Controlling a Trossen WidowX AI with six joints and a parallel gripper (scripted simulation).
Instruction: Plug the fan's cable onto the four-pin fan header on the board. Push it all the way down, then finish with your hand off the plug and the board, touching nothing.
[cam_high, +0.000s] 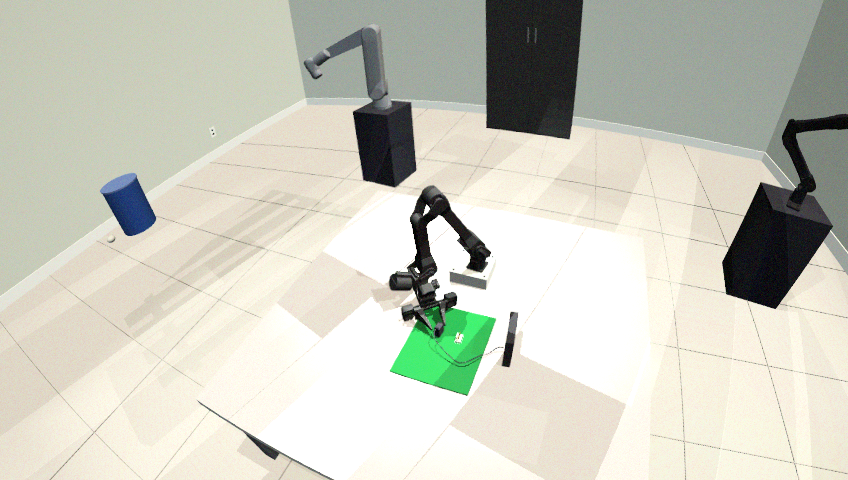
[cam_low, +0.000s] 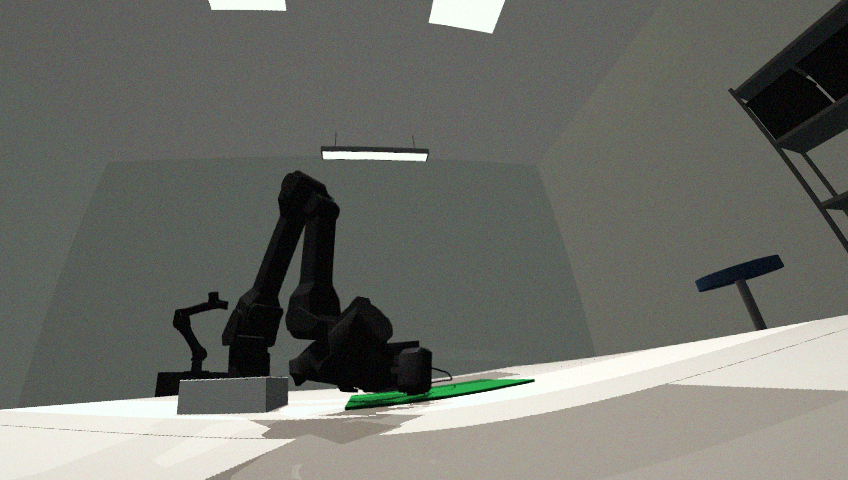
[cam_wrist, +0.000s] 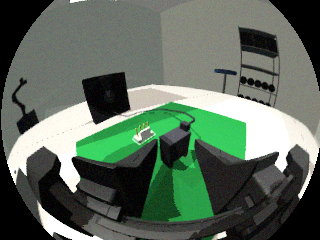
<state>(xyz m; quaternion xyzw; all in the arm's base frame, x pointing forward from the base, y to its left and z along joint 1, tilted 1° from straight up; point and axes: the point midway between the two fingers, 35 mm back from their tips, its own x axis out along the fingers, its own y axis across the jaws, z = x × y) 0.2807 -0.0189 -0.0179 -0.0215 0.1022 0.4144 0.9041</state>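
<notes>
Right now the black plug is 10 mm below my gripper tip. Also, from my gripper tip: fan (30 mm behind, 220 mm to the left, 30 mm above); then white four-pin header (10 mm behind, 70 mm to the left, 30 mm below); then green board (30 mm ahead, 40 mm to the left, 50 mm below).
</notes>
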